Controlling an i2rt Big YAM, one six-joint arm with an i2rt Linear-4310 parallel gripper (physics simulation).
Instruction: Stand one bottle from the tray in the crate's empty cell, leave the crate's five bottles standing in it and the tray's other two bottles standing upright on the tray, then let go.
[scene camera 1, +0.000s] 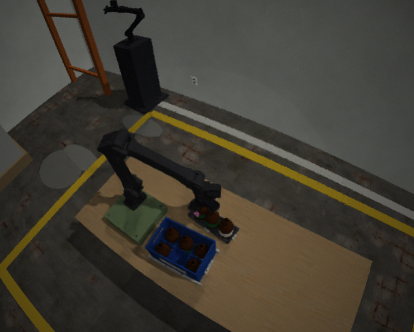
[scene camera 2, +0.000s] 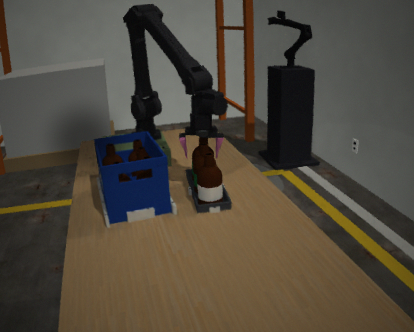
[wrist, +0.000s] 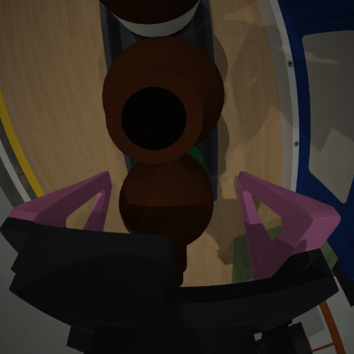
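Where they show: gripper, fingertip midpoint: (scene camera 1: 203, 210); arm's base, link origin: (scene camera 1: 135, 199).
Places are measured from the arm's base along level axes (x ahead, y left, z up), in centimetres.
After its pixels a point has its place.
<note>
My gripper (scene camera 2: 202, 156) {z 2.0, x 35.9, y 16.3 cm} (wrist: 173, 178) is open and empty, its pink fingers spread either side of the tray's rear bottle (scene camera 2: 203, 142) {z 7.1, x 35.7, y 17.1 cm} (wrist: 166, 200). That bottle stands upright in the second scene view; its neck is partly hidden by the gripper in the wrist view. The green-labelled middle bottle (scene camera 1: 212, 218) {z 4.3, x 43.2, y 14.2 cm} (wrist: 162, 60) and the white-labelled bottle (scene camera 1: 226, 227) {z 4.6, x 51.8, y 14.0 cm} (scene camera 2: 209, 180) {z 1.9, x 54.1, y 14.9 cm} stand upright on the dark tray (scene camera 1: 231, 238) {z -4.9, x 55.5, y 13.7 cm} (scene camera 2: 224, 205) {z -5.9, x 55.6, y 18.8 cm} (wrist: 213, 165). The blue crate (scene camera 1: 209, 261) {z -2.1, x 54.0, y -3.7 cm} (scene camera 2: 137, 192) {z 0.8, x 54.0, y -5.7 cm} (wrist: 320, 15) holds five bottles; its empty cell (scene camera 1: 178, 256) {z -6.7, x 38.5, y -9.9 cm} is the middle one of the row away from the tray.
The crate stands beside the tray on the wooden table (scene camera 1: 280, 265) {z -7.5, x 85.0, y 15.6 cm} (scene camera 2: 200, 270) {z -7.5, x 81.9, y 6.3 cm}, with a narrow gap between them. The green base plate (scene camera 1: 135, 225) {z -0.7, x 10.9, y -11.6 cm} (wrist: 242, 260) lies behind both. A black pedestal (scene camera 1: 138, 72) (scene camera 2: 290, 115) with another arm stands on the floor beyond the table.
</note>
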